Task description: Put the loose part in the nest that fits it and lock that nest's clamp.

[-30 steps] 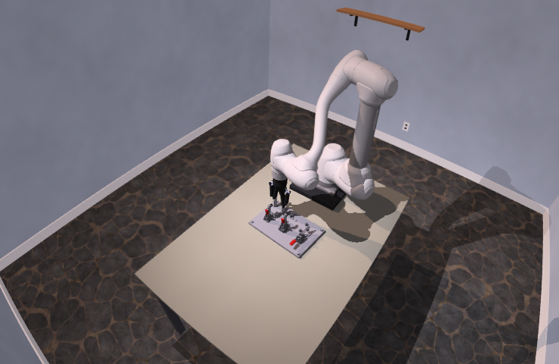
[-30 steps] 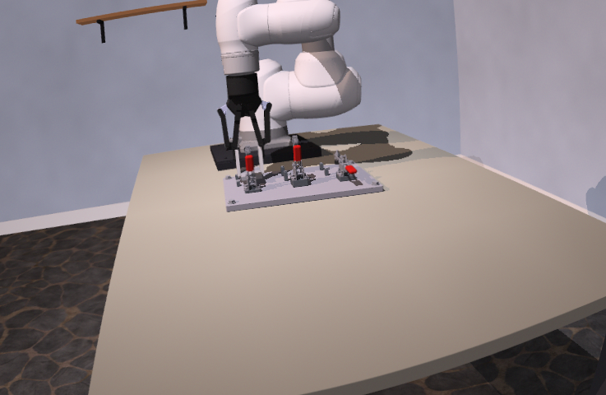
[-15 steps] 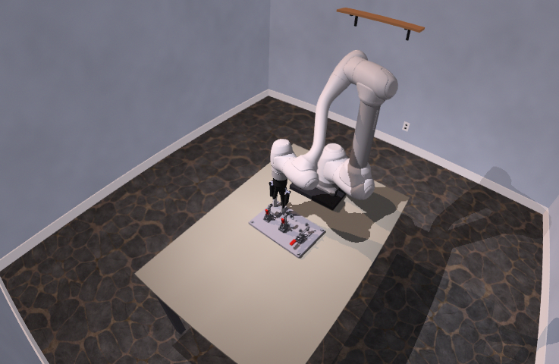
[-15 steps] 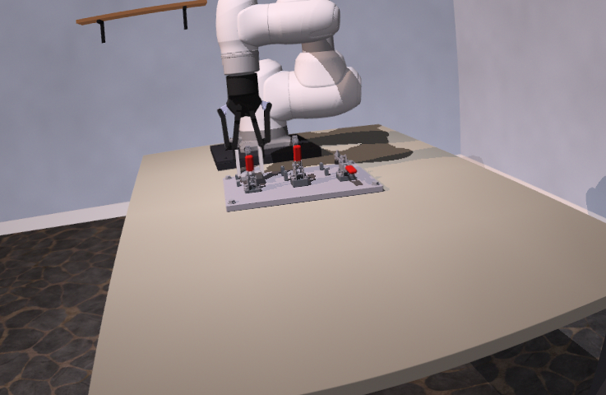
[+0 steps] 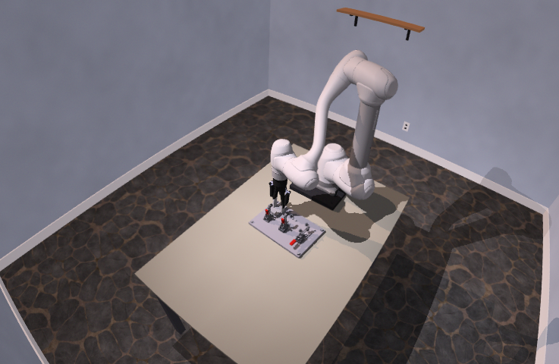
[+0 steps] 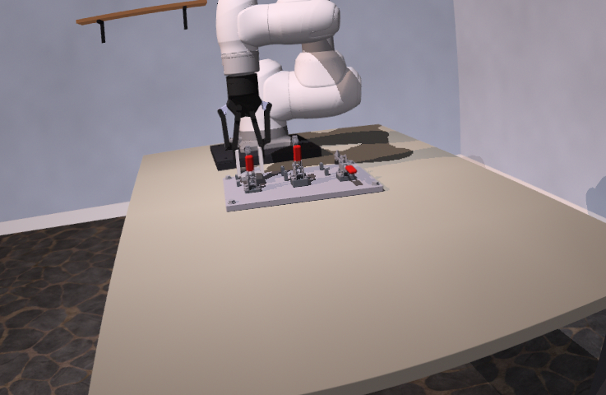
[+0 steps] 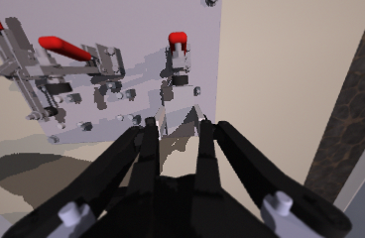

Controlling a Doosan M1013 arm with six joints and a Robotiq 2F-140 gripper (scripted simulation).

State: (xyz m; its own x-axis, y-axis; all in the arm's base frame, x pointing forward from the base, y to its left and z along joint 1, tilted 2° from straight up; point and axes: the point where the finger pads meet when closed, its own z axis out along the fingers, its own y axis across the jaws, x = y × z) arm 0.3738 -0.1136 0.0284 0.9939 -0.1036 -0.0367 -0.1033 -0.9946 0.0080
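The loose part is 30 mm below my hand. From my hand the other things lie so: grey fixture plate 100 mm to the left, 70 mm ahead, 60 mm below.
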